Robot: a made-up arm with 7 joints.
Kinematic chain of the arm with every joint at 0, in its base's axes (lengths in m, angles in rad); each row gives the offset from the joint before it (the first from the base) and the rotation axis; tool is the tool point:
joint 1: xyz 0 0 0 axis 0 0.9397 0.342
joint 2: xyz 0 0 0 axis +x
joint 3: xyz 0 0 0 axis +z
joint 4: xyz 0.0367 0 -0.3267 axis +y
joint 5: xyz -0.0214 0 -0.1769 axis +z
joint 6: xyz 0 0 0 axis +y
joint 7: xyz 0 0 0 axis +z
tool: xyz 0 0 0
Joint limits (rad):
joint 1: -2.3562..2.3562
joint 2: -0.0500..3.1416
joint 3: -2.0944..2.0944
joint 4: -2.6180..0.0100
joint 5: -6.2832..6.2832
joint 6: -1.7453..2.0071
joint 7: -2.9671..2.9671
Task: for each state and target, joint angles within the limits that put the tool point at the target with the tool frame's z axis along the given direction. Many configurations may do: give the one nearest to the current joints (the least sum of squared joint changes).
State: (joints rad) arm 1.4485 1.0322 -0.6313 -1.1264 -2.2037 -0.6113 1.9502
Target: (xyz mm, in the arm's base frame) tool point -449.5 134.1 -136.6 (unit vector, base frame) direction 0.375 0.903 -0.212
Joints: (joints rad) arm 1.4580 0.6959 -0.6004 -0.7987 -1.5793 -1.5324 1.9502
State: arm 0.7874 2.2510 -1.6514 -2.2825 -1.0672 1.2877 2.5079
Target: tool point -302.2 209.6 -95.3 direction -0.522 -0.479 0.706
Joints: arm 1.0442 1.3956 -1.6291 -1.7646 -1.4445 1.7922 2.5079
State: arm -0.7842 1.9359 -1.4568 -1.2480 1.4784 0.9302 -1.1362
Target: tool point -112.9 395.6 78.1 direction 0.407 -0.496 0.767
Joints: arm -1.1088 2.5712 -2.0944 -1.4951 1.4483 0.8923 -1.1362
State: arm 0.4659 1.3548 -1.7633 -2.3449 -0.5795 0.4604 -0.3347
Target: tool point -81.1 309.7 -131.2 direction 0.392 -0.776 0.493
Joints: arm 0.2738 1.7843 -1.6484 -1.9757 0.1364 1.1428 -0.3347
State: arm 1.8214 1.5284 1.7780 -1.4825 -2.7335 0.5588 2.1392
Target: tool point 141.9 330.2 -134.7 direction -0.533 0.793 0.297
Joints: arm 2.3562 2.1469 1.2435 -1.7392 -2.4619 1.0102 2.1392
